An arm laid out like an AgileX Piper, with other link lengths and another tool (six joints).
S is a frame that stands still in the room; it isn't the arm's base.
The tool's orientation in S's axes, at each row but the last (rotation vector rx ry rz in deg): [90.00 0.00 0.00]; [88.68 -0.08 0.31]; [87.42 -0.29 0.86]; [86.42 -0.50 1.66]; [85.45 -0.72 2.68]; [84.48 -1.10 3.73]
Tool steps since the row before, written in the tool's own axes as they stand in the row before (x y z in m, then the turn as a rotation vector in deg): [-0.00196 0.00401 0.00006 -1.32 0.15 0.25]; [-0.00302 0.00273 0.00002 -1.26 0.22 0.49]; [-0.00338 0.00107 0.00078 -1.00 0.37 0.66]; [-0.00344 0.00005 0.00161 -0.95 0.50 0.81]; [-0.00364 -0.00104 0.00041 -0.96 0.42 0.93]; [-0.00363 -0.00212 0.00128 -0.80 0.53 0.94]
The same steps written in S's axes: [-0.00196 -0.00006 0.00401 -1.32 -0.25 0.15]; [-0.00303 0.00003 0.00272 -1.26 -0.49 0.23]; [-0.00339 -0.00075 0.00106 -1.00 -0.65 0.39]; [-0.00342 -0.00165 0.00007 -0.95 -0.79 0.53]; [-0.00359 -0.00058 -0.00114 -0.96 -0.92 0.46]; [-0.00347 -0.00159 -0.00218 -0.80 -0.91 0.58]
